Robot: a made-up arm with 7 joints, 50 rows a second.
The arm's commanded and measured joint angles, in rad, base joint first. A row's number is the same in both.
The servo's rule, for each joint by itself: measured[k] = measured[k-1] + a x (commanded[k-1-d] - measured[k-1]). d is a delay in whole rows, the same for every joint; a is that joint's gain. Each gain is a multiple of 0.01, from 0.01 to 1. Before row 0 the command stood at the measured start. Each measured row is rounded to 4 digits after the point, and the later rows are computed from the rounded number. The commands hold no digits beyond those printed.
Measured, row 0: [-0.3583 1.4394 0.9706 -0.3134 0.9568 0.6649 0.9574]
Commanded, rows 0 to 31: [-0.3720 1.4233 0.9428 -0.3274 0.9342 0.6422 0.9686]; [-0.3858 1.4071 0.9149 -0.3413 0.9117 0.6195 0.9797]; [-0.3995 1.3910 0.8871 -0.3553 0.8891 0.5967 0.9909]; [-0.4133 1.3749 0.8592 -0.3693 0.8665 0.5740 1.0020]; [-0.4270 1.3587 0.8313 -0.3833 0.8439 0.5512 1.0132]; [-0.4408 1.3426 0.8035 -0.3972 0.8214 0.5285 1.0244]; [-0.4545 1.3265 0.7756 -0.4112 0.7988 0.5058 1.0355]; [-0.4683 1.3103 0.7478 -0.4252 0.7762 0.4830 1.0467]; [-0.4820 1.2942 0.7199 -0.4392 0.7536 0.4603 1.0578]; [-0.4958 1.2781 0.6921 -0.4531 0.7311 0.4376 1.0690]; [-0.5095 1.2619 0.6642 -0.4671 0.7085 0.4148 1.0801]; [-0.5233 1.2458 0.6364 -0.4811 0.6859 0.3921 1.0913]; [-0.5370 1.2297 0.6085 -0.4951 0.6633 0.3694 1.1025]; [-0.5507 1.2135 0.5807 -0.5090 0.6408 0.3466 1.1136]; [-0.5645 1.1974 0.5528 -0.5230 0.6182 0.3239 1.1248]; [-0.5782 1.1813 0.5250 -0.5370 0.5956 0.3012 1.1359]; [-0.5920 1.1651 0.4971 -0.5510 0.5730 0.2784 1.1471]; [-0.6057 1.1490 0.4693 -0.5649 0.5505 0.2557 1.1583]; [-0.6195 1.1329 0.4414 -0.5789 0.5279 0.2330 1.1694]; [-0.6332 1.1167 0.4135 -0.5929 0.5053 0.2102 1.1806]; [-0.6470 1.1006 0.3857 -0.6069 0.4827 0.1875 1.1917]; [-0.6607 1.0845 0.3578 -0.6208 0.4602 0.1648 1.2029]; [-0.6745 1.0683 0.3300 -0.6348 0.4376 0.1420 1.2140]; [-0.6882 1.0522 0.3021 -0.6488 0.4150 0.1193 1.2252]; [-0.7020 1.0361 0.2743 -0.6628 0.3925 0.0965 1.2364]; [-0.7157 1.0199 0.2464 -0.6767 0.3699 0.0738 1.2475]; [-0.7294 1.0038 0.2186 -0.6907 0.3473 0.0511 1.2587]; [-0.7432 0.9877 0.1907 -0.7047 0.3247 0.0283 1.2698]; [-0.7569 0.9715 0.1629 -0.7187 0.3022 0.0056 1.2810]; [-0.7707 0.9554 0.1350 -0.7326 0.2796 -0.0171 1.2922]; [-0.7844 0.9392 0.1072 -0.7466 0.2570 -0.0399 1.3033]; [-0.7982 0.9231 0.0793 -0.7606 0.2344 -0.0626 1.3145]
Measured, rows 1 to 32: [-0.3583 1.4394 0.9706 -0.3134 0.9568 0.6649 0.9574]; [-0.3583 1.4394 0.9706 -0.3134 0.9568 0.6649 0.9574]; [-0.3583 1.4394 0.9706 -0.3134 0.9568 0.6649 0.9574]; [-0.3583 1.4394 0.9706 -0.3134 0.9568 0.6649 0.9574]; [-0.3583 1.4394 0.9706 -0.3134 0.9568 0.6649 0.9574]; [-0.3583 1.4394 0.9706 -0.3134 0.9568 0.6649 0.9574]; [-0.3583 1.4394 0.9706 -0.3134 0.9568 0.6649 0.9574]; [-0.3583 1.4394 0.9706 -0.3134 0.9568 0.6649 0.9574]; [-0.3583 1.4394 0.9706 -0.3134 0.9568 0.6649 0.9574]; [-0.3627 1.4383 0.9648 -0.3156 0.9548 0.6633 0.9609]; [-0.3701 1.4361 0.9543 -0.3197 0.9509 0.6602 0.9667]; [-0.3795 1.4329 0.9402 -0.3254 0.9453 0.6558 0.9742]; [-0.3903 1.4288 0.9232 -0.3324 0.9382 0.6501 0.9828]; [-0.4020 1.4239 0.9039 -0.3405 0.9297 0.6432 0.9922]; [-0.4144 1.4182 0.8828 -0.3496 0.9200 0.6352 1.0022]; [-0.4272 1.4118 0.8603 -0.3595 0.9091 0.6261 1.0125]; [-0.4404 1.4047 0.8367 -0.3700 0.8971 0.6161 1.0231]; [-0.4537 1.3970 0.8122 -0.3811 0.8842 0.6052 1.0339]; [-0.4672 1.3887 0.7870 -0.3926 0.8704 0.5935 1.0448]; [-0.4807 1.3798 0.7612 -0.4045 0.8558 0.5810 1.0557]; [-0.4943 1.3704 0.7350 -0.4168 0.8405 0.5678 1.0667]; [-0.5080 1.3606 0.7084 -0.4293 0.8246 0.5539 1.0778]; [-0.5217 1.3503 0.6816 -0.4421 0.8081 0.5394 1.0889]; [-0.5354 1.3396 0.6546 -0.4550 0.7910 0.5243 1.1000]; [-0.5491 1.3285 0.6274 -0.4681 0.7734 0.5087 1.1111]; [-0.5628 1.3171 0.6000 -0.4814 0.7554 0.4926 1.1223]; [-0.5765 1.3053 0.5726 -0.4948 0.7370 0.4760 1.1335]; [-0.5903 1.2932 0.5450 -0.5083 0.7182 0.4590 1.1446]; [-0.6040 1.2808 0.5174 -0.5218 0.6990 0.4416 1.1558]; [-0.6178 1.2682 0.4897 -0.5354 0.6795 0.4238 1.1669]; [-0.6315 1.2553 0.4620 -0.5491 0.6598 0.4057 1.1781]; [-0.6453 1.2422 0.4343 -0.5628 0.6398 0.3872 1.1892]
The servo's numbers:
d 9
a 0.32 0.07 0.21 0.16 0.09 0.07 0.31

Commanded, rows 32 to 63: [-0.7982 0.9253 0.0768 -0.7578 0.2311 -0.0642 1.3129]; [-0.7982 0.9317 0.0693 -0.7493 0.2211 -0.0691 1.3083]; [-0.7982 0.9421 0.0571 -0.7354 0.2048 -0.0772 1.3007]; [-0.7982 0.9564 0.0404 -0.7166 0.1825 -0.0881 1.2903]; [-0.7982 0.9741 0.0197 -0.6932 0.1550 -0.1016 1.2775]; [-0.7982 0.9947 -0.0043 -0.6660 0.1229 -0.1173 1.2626]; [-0.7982 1.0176 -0.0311 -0.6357 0.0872 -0.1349 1.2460]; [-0.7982 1.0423 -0.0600 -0.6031 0.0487 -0.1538 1.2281]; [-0.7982 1.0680 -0.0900 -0.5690 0.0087 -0.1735 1.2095]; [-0.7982 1.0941 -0.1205 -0.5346 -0.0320 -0.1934 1.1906]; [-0.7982 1.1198 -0.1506 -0.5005 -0.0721 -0.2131 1.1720]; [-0.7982 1.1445 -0.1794 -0.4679 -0.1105 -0.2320 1.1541]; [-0.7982 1.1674 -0.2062 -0.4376 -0.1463 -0.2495 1.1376]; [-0.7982 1.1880 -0.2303 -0.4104 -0.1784 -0.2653 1.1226]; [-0.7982 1.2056 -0.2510 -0.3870 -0.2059 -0.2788 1.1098]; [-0.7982 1.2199 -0.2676 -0.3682 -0.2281 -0.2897 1.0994]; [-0.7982 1.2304 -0.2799 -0.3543 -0.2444 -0.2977 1.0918]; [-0.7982 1.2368 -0.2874 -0.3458 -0.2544 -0.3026 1.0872]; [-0.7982 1.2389 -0.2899 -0.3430 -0.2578 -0.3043 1.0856]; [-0.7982 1.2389 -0.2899 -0.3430 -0.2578 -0.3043 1.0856]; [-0.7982 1.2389 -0.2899 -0.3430 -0.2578 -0.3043 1.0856]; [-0.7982 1.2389 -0.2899 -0.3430 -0.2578 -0.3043 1.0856]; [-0.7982 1.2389 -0.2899 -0.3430 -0.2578 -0.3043 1.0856]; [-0.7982 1.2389 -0.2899 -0.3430 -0.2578 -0.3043 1.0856]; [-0.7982 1.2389 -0.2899 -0.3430 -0.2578 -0.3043 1.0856]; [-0.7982 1.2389 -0.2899 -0.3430 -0.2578 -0.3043 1.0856]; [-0.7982 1.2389 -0.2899 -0.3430 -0.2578 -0.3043 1.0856]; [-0.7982 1.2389 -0.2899 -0.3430 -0.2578 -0.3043 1.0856]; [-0.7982 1.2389 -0.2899 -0.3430 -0.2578 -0.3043 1.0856]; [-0.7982 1.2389 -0.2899 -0.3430 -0.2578 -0.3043 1.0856]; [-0.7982 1.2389 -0.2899 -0.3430 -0.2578 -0.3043 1.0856]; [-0.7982 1.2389 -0.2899 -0.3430 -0.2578 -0.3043 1.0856]
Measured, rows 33 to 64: [-0.6590 1.2289 0.4065 -0.5766 0.6196 0.3684 1.2004]; [-0.6728 1.2154 0.3787 -0.5904 0.5992 0.3494 1.2116]; [-0.6865 1.2017 0.3509 -0.6042 0.5786 0.3301 1.2227]; [-0.7002 1.1878 0.3231 -0.6180 0.5578 0.3106 1.2339]; [-0.7140 1.1738 0.2953 -0.6319 0.5368 0.2908 1.2450]; [-0.7277 1.1596 0.2675 -0.6458 0.5157 0.2708 1.2562]; [-0.7415 1.1453 0.2397 -0.6597 0.4945 0.2506 1.2674]; [-0.7552 1.1309 0.2119 -0.6736 0.4731 0.2303 1.2785]; [-0.7690 1.1164 0.1841 -0.6875 0.4516 0.2098 1.2897]; [-0.7783 1.1030 0.1616 -0.6987 0.4318 0.1906 1.2969]; [-0.7847 1.0910 0.1422 -0.7068 0.4128 0.1724 1.3004]; [-0.7890 1.0806 0.1243 -0.7114 0.3941 0.1549 1.3005]; [-0.7919 1.0719 0.1067 -0.7122 0.3751 0.1379 1.2973]; [-0.7939 1.0651 0.0884 -0.7092 0.3553 0.1211 1.2912]; [-0.7953 1.0602 0.0689 -0.7023 0.3344 0.1044 1.2823]; [-0.7962 1.0572 0.0479 -0.6916 0.3122 0.0876 1.2710]; [-0.7968 1.0562 0.0252 -0.6774 0.2885 0.0707 1.2577]; [-0.7972 1.0570 0.0010 -0.6601 0.2633 0.0536 1.2428]; [-0.7975 1.0596 -0.0245 -0.6400 0.2367 0.0363 1.2266]; [-0.7977 1.0638 -0.0510 -0.6177 0.2089 0.0188 1.2097]; [-0.7979 1.0694 -0.0780 -0.5937 0.1802 0.0012 1.1925]; [-0.7980 1.0763 -0.1049 -0.5687 0.1508 -0.0163 1.1755]; [-0.7981 1.0841 -0.1312 -0.5434 0.1212 -0.0337 1.1591]; [-0.7981 1.0926 -0.1564 -0.5184 0.0918 -0.0509 1.1438]; [-0.7981 1.1015 -0.1798 -0.4944 0.0630 -0.0676 1.1300]; [-0.7981 1.1105 -0.2008 -0.4720 0.0353 -0.0837 1.1182]; [-0.7981 1.1193 -0.2190 -0.4518 0.0092 -0.0990 1.1086]; [-0.7981 1.1277 -0.2339 -0.4344 -0.0148 -0.1134 1.1015]; [-0.7981 1.1355 -0.2457 -0.4198 -0.0367 -0.1268 1.0966]; [-0.7981 1.1427 -0.2550 -0.4075 -0.0566 -0.1392 1.0932]; [-0.7981 1.1494 -0.2623 -0.3972 -0.0747 -0.1508 1.0908]; [-0.7981 1.1557 -0.2681 -0.3885 -0.0912 -0.1615 1.0892]
